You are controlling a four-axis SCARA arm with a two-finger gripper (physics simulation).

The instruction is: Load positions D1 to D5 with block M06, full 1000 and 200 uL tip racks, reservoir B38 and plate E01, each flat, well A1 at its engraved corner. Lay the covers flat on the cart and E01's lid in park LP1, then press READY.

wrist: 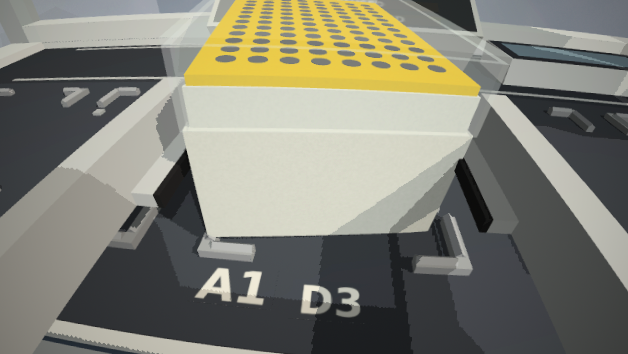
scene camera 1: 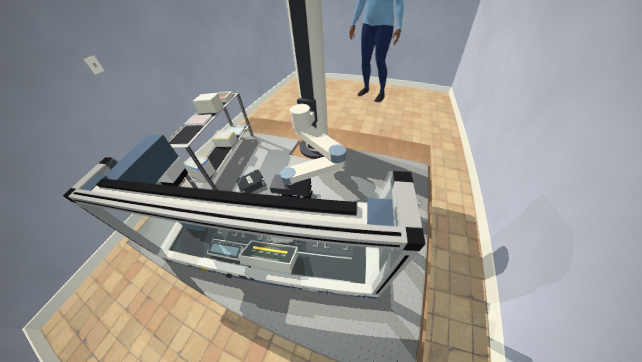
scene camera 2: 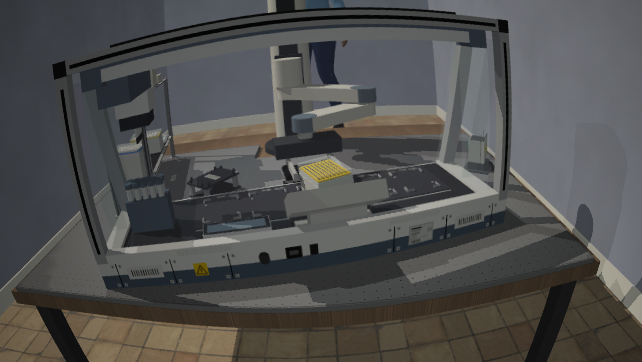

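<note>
A white tip rack with a yellow perforated top [scene camera 2: 325, 171] [wrist: 325, 120] is between the two fingers of my gripper [wrist: 328, 109], which is shut on it. In the wrist view its underside is at the D3 corner brackets, with its near left corner by the bracket [wrist: 227, 251] beside the A1 mark. Whether it rests fully down is unclear. See-through edges surround its upper part. On the shelf cart [scene camera 1: 205, 169] are a blue-edged white rack [scene camera 1: 199, 170], a yellow-and-white box [scene camera 1: 223, 137], a white box [scene camera 1: 207, 102] and a pink-topped item [scene camera 1: 198, 119]. Their labels are unreadable.
A slanted indicator panel [scene camera 1: 270, 255] [scene camera 2: 335, 197] and a small screen [scene camera 1: 225, 249] [scene camera 2: 237, 225] stand along the deck's front. A blue block with white tubes [scene camera 2: 150, 207] is at the deck's left end. A black raised stand [scene camera 1: 251, 180] [scene camera 2: 212, 178] is behind. The machine frame surrounds the deck.
</note>
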